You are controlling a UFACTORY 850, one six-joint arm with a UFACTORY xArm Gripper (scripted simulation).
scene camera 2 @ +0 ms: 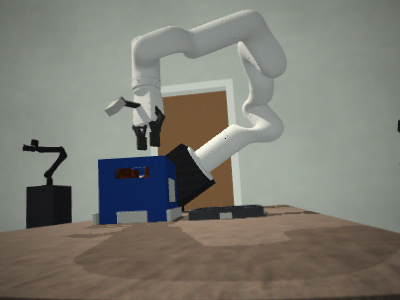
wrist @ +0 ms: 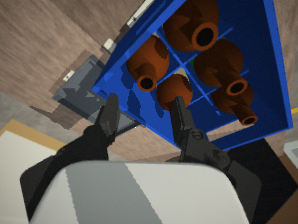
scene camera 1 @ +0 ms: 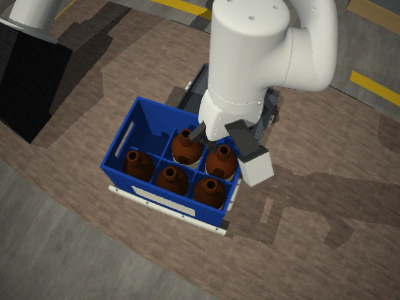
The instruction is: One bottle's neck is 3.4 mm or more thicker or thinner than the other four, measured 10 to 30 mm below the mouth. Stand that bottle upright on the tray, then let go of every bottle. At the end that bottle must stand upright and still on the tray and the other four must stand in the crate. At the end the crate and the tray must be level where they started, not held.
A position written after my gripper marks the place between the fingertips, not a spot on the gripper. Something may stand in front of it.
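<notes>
Scene camera 1 shows a blue crate (scene camera 1: 152, 127), a dark grey tray (scene camera 1: 191, 100) and my gripper (scene camera 1: 225, 141). Scene camera 2 has my gripper (scene camera 2: 148, 148) too, plus the crate (scene camera 2: 156, 194) and the tray (scene camera 2: 242, 211). And the wrist view shows the tray (wrist: 76, 94), the crate (wrist: 143, 106) and my gripper (wrist: 146, 105).
</notes>
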